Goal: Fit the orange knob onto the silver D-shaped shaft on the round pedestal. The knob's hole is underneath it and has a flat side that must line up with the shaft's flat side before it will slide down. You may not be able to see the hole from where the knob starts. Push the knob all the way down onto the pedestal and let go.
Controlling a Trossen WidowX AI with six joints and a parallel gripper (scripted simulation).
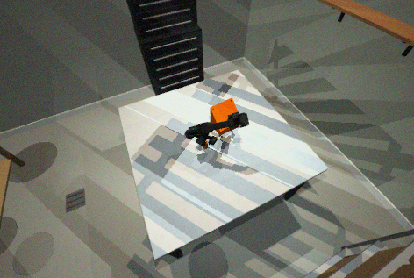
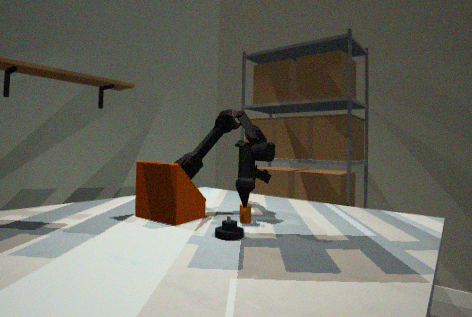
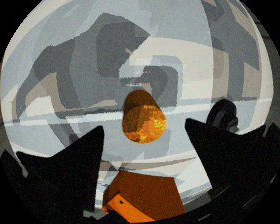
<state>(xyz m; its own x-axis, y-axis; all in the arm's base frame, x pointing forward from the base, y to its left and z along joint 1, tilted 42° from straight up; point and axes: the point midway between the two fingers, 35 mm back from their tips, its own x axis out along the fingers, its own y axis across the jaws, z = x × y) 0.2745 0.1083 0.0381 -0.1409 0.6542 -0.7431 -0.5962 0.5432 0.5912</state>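
Right now my gripper tip is 20 mm above the orange knob. The rest, counted from my gripper tip: round pedestal 160 mm to the right, 70 mm ahead, 30 mm below.
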